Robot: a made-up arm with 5 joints. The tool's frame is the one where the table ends. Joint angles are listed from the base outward.
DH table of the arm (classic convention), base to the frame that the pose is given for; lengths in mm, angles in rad. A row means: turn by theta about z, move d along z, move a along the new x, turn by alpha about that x. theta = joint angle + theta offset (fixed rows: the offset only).
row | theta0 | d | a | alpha
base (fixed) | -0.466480 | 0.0 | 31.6 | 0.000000
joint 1 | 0.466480 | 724.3 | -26.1 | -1.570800
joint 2 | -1.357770 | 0.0 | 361.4 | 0.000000
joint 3 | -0.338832 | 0.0 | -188.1 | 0.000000
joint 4 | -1.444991 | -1.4 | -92.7 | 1.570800
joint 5 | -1.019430 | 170.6 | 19.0 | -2.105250
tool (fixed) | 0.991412 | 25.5 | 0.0 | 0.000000
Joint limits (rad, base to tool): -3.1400..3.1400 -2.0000..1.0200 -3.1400..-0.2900 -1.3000..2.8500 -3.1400..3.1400
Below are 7 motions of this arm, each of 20 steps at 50 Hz.
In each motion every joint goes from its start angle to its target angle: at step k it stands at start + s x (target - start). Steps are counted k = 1, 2, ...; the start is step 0. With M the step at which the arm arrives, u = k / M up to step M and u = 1 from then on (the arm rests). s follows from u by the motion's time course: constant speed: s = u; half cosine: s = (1 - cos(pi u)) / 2; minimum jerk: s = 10 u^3 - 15 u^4 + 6 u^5.
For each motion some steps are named. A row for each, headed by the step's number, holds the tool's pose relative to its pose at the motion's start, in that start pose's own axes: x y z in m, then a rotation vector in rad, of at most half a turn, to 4 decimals.
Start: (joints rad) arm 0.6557 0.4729 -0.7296 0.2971 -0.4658
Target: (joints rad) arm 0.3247 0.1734 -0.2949 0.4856 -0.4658
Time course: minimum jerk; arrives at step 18
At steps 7, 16, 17, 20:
7: 0.0033 -0.0368 0.0475 -0.1237 0.0349 -0.0505
16: -0.0193 -0.0942 0.1689 -0.3917 0.1280 -0.1968
17: -0.0199 -0.0947 0.1707 -0.3953 0.1294 -0.1992
20: -0.0200 -0.0948 0.1710 -0.3959 0.1297 -0.1996

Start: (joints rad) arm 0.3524 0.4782 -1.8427 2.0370 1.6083
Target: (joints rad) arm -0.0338 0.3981 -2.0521 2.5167 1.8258
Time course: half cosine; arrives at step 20
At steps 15, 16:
15: 0.0743 0.0353 -0.1056 -0.4613 -0.2130 0.0146
16: 0.0788 0.0356 -0.1119 -0.4882 -0.2258 0.0172

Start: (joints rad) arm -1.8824 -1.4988 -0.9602 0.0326 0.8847
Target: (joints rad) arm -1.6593 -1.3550 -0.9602 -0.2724 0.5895
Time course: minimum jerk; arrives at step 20
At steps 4, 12, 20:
4: -0.0004 0.0004 -0.0040 0.0059 0.0122 -0.0053
12: -0.0048 0.0003 -0.0463 0.0773 0.1285 -0.0695
20: -0.0068 -0.0024 -0.0668 0.1186 0.1760 -0.1061

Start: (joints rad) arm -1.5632 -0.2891 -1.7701 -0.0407 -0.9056
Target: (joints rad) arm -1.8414 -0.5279 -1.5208 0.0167 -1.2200
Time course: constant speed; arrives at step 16
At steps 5, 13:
5: 0.0308 -0.0024 0.0089 0.0487 0.0907 0.1246
13: 0.0771 0.0040 0.0241 0.1199 0.2473 0.3149

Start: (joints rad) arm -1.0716 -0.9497 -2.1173 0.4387 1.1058
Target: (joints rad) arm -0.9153 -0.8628 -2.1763 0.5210 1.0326
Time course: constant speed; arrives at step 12
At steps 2, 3, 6, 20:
2: 0.0009 -0.0049 -0.0097 -0.0220 -0.0007 0.0114
3: 0.0014 -0.0074 -0.0144 -0.0331 -0.0008 0.0171
6: 0.0028 -0.0156 -0.0280 -0.0664 0.0000 0.0341
20: 0.0054 -0.0340 -0.0527 -0.1339 0.0063 0.0682

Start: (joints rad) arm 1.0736 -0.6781 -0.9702 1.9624 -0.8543
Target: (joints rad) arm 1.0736 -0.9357 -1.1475 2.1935 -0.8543
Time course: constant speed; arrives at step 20
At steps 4, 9, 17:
4: -0.0060 0.0015 0.0144 0.0161 -0.0359 0.0105
9: -0.0152 0.0026 0.0323 0.0363 -0.0809 0.0235
17: -0.0339 0.0023 0.0599 0.0685 -0.1528 0.0445

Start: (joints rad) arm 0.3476 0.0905 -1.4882 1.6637 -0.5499
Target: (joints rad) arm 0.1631 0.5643 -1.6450 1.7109 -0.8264
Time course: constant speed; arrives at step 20
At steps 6, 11, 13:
6: 0.0043 -0.0207 -0.0470 -0.0282 0.1111 -0.0033
11: 0.0039 -0.0427 -0.0854 -0.0452 0.2057 -0.0152
13: 0.0027 -0.0527 -0.1004 -0.0502 0.2438 -0.0222

